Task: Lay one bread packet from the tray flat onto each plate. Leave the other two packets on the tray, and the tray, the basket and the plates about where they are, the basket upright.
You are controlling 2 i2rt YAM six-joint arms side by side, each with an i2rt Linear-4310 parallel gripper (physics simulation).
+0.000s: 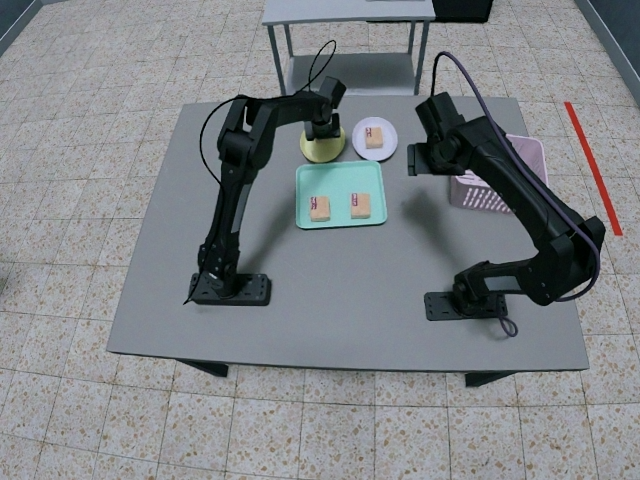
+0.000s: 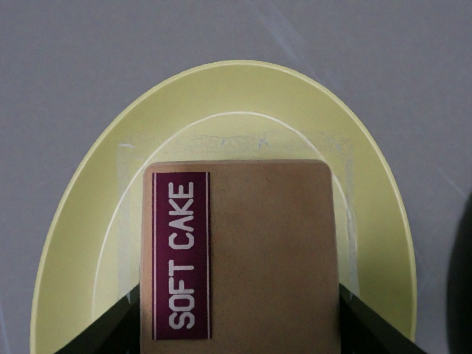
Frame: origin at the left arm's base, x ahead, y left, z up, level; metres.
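Seen in the pictures: left gripper, between the fingertips: (image 1: pixel 323 134) (image 2: pixel 239 296); right gripper, between the fingertips: (image 1: pixel 428 165); left arm's base, origin of its link: (image 1: pixel 228 287); right arm's base, origin of its link: (image 1: pixel 465 305).
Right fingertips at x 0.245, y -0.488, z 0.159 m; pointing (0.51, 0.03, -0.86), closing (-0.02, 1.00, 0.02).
Pixels of each thing's top centre, then the offset from my right fingertips to it. Level surfaces: height alone.
- bread packet, centre of its top: (image 2: pixel 240 297) dy +0.267, dx +0.268, dz -0.142 m
- yellow plate, centre of its top: (image 2: pixel 225 301) (image 1: pixel 322 139) dy +0.270, dx +0.256, dz -0.179 m
- second packet, centre of its top: (image 1: pixel 373 134) dy +0.110, dx +0.262, dz -0.168 m
- pale lilac plate, centre of its top: (image 1: pixel 374 137) dy +0.107, dx +0.259, dz -0.179 m
- green tray, centre of its top: (image 1: pixel 339 192) dy +0.215, dx +0.053, dz -0.181 m
- pink basket, centre of its top: (image 1: pixel 501 159) dy -0.213, dx +0.076, dz -0.069 m
- grey table, height of its surface: dz -0.199 m
My left gripper (image 1: pixel 323 136) (image 2: pixel 239 296) is shut on a bread packet (image 2: pixel 270 250) with a dark red SOFT CAKE label. It holds the packet level, label side up, over the yellow plate (image 1: pixel 321 151) (image 2: pixel 240 85); whether the packet touches the plate cannot be told. A second packet (image 1: pixel 373 137) lies flat on the pale lilac plate (image 1: pixel 374 155). Two more packets (image 1: pixel 320 208) (image 1: pixel 360 205) lie on the near part of the green tray (image 1: pixel 340 225). My right gripper (image 1: pixel 433 164) is open and empty, raised above the table between the plates and the pink basket (image 1: pixel 485 200), which is upright.
The grey table (image 1: pixel 330 310) carries both arm bases, the left base (image 1: pixel 253 290) and the right base (image 1: pixel 439 305), at its near side. My right forearm passes above the basket and hides part of it. A grey side table (image 1: pixel 346 10) stands behind the far edge.
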